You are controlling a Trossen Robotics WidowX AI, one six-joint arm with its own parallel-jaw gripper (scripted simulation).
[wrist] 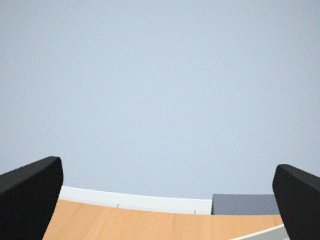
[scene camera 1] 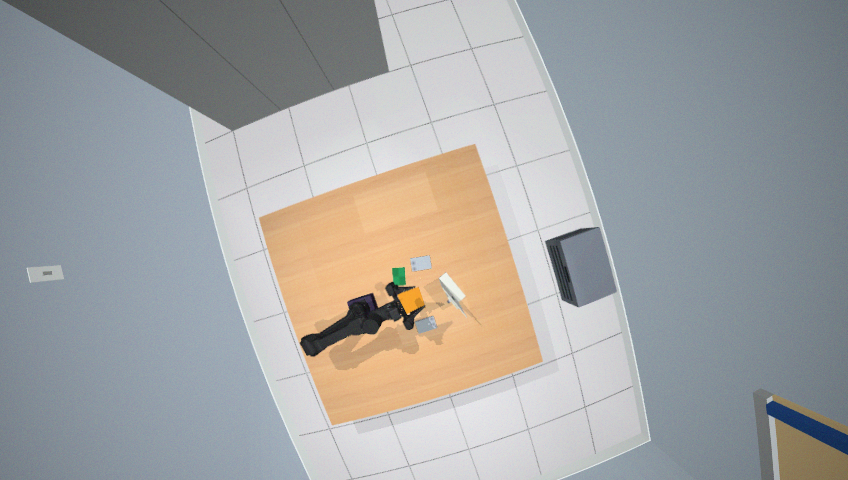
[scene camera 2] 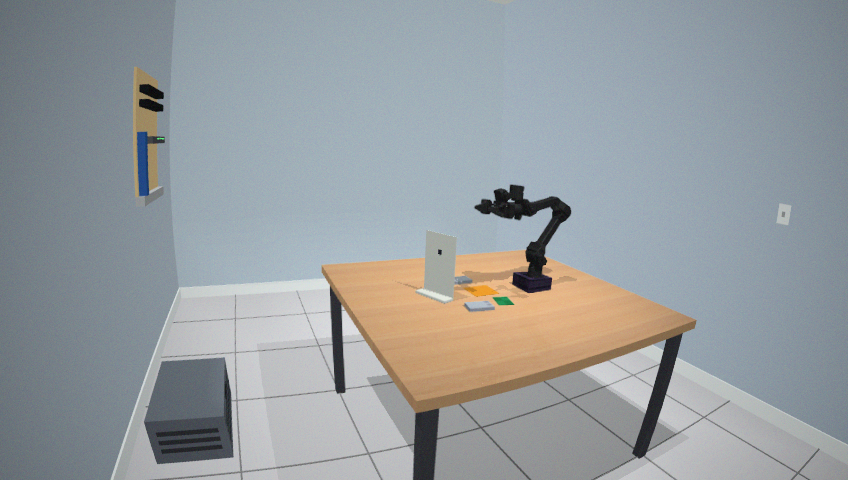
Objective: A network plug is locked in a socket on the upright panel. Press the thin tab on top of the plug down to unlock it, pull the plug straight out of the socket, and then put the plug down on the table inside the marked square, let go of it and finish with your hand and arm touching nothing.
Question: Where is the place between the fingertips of the gripper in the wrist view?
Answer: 170, 175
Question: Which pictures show the gripper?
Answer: The wrist view, scene camera 1 and scene camera 2: all of them.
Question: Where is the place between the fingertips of the gripper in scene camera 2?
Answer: At 481, 208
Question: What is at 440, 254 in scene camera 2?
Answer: An upright white panel.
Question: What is the gripper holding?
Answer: Nothing.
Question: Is the gripper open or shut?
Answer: Open.
